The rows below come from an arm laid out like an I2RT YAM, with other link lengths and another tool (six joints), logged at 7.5 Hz.
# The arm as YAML. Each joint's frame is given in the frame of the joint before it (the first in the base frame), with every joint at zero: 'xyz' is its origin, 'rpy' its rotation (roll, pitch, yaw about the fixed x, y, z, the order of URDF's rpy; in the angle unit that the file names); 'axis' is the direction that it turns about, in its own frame. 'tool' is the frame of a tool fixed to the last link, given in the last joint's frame.
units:
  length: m
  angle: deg
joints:
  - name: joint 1
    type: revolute
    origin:
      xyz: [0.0, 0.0, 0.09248]
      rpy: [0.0, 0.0, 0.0]
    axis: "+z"
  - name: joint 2
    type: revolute
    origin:
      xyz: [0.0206, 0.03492, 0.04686]
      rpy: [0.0, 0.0, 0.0]
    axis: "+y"
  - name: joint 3
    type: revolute
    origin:
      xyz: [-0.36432, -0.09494, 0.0]
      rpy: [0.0, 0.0, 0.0]
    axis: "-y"
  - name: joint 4
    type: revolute
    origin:
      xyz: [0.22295, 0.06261, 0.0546]
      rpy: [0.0, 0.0, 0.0]
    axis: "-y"
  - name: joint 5
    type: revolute
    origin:
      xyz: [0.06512, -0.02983, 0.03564]
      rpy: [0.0, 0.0, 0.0]
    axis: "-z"
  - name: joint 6
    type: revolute
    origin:
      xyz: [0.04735, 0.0, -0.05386]
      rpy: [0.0, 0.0, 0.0]
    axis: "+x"
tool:
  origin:
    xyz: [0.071, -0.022, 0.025]
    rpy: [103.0, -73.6, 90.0]
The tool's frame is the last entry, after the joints.
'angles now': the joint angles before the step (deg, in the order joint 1, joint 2, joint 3, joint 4, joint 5, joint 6). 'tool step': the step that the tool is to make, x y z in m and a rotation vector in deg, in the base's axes. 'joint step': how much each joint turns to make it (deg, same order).
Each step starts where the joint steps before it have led.
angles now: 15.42 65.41 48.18 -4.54 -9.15 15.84
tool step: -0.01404 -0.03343 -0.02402 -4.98 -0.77 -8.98
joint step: -3.24 -2.67 -6.80 3.44 7.21 -2.50
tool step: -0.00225 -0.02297 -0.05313 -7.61 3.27 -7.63
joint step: -1.33 2.99 -10.31 8.72 8.57 -3.54
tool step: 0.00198 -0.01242 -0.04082 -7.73 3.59 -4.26
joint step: -0.09 5.73 -7.41 8.88 7.02 -4.07
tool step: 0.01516 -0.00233 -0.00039 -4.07 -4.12 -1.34
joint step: 0.01 4.55 -2.58 11.39 3.50 -3.64
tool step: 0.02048 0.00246 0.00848 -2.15 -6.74 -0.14
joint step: 0.00 5.24 -1.66 14.10 1.47 -3.19
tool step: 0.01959 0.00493 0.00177 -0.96 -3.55 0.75
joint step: 0.00 5.21 -0.11 9.21 -0.22 -1.86
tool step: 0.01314 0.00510 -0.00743 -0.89 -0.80 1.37
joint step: 0.00 4.50 -0.55 6.10 -1.05 -1.42
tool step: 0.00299 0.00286 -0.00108 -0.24 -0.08 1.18
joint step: -0.01 0.74 0.03 0.91 -1.08 -0.57
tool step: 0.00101 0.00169 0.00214 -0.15 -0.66 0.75
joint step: 0.00 0.05 0.01 0.78 -0.66 -0.46
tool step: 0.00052 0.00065 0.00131 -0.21 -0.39 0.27
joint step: 0.00 0.04 0.01 0.46 -0.19 -0.35
